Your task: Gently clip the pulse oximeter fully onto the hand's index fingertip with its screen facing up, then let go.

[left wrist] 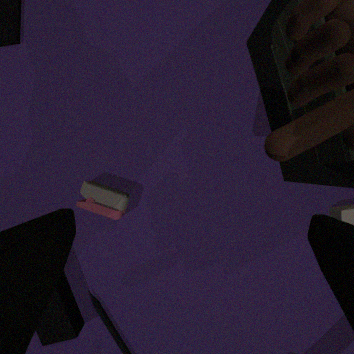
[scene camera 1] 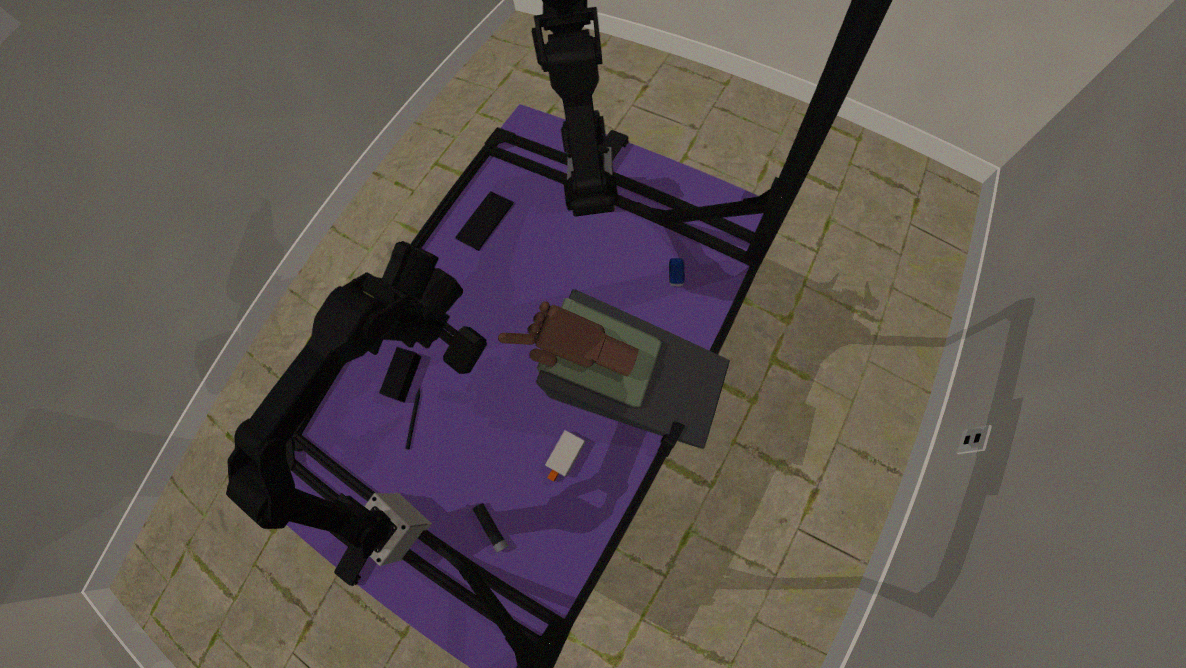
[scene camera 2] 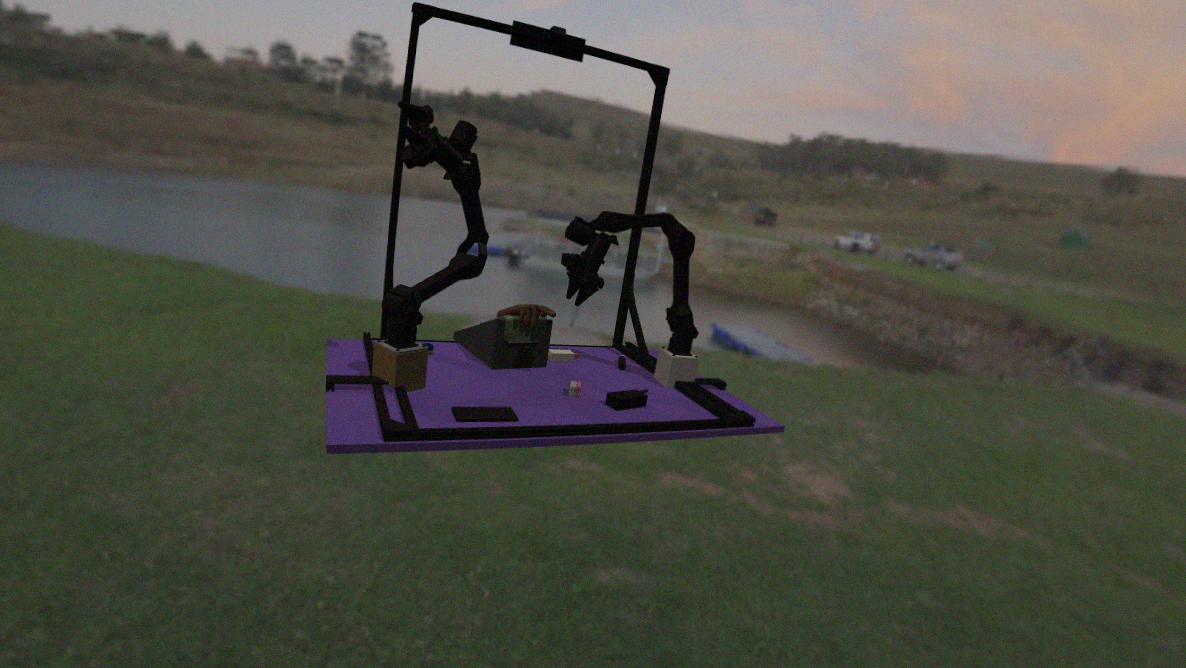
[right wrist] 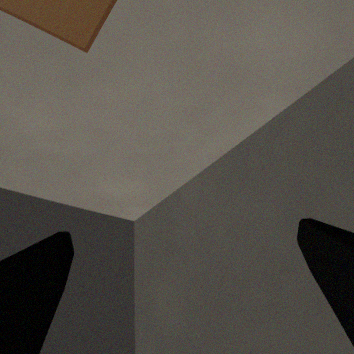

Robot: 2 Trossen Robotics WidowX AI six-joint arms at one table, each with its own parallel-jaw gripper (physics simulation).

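Frame: origin at the left arm's base, x ahead, y left, z up, level; centimetres.
Seen in the pictures: left gripper, between the fingertips: (left wrist: 194,223) (scene camera 1: 459,328) (scene camera 2: 571,302); right gripper, between the fingertips: (scene camera 2: 399,113) (right wrist: 186,236); left arm's base, origin of its link: (scene camera 1: 376,529) (scene camera 2: 679,352); right arm's base, origin of its link: (scene camera 2: 401,344).
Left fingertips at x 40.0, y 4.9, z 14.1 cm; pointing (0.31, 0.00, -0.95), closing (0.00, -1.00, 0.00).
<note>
Pixels of each thing's top centre, then the offset from my left fingertips to it. "pt": a spot on its surface instead.
- pulse oximeter, centre of its top: (left wrist: 99,201) (scene camera 2: 575,383) dy +9.1, dx -2.0, dz -21.5 cm
- dark sloped block, a spot on its surface: (scene camera 1: 693,390) pt dy -37.0, dx +18.4, dz -19.9 cm
- green pad, a spot on its surface: (scene camera 1: 647,388) pt dy -29.7, dx +12.9, dz -16.4 cm
- white box, centre of its top: (scene camera 1: 562,457) (scene camera 2: 564,351) dy -23.6, dx -7.1, dz -21.8 cm
- dark cylinder, centre of its top: (scene camera 1: 488,528) (scene camera 2: 622,358) dy -20.3, dx -27.3, dz -21.9 cm
- thin black pen, centre of its top: (left wrist: 113,335) (scene camera 1: 412,417) dy +7.9, dx -20.4, dz -23.7 cm
- black block, centre of its top: (left wrist: 42,303) (scene camera 1: 396,372) (scene camera 2: 627,393) dy +16.3, dx -15.1, dz -21.1 cm
- flat black slab, centre of its top: (scene camera 2: 484,412) (scene camera 1: 484,219) dy +26.3, dx +25.7, dz -23.8 cm
- blue object, centre of its top: (scene camera 1: 677,268) dy -19.7, dx +39.1, dz -21.4 cm
The pulse oximeter (scene camera 2: 574,389) (left wrist: 104,198) lies on the purple table, its pale grey and pink halves side by side in the left wrist view; I cannot make out its screen. In scene camera 1 my left gripper hides it. The brown hand (scene camera 1: 572,336) (scene camera 2: 527,313) rests palm-down or nearly so on a sloped block, with its index finger (scene camera 1: 516,338) (left wrist: 310,127) sticking out past the edge. My left gripper (scene camera 2: 577,299) (left wrist: 194,223) is open and empty, high above the table, with the oximeter nearer its left-hand fingertip in its wrist view. My right gripper (right wrist: 186,236) is open and empty, raised and facing the walls.
The dark sloped block (scene camera 1: 693,390) bears a green pad (scene camera 1: 647,388). A white box (scene camera 1: 565,452) with an orange end, a dark cylinder (scene camera 1: 489,526), a thin black pen (scene camera 1: 412,419), a black block (scene camera 1: 400,373), a flat black slab (scene camera 1: 484,219) and a blue object (scene camera 1: 676,271) lie around it.
</note>
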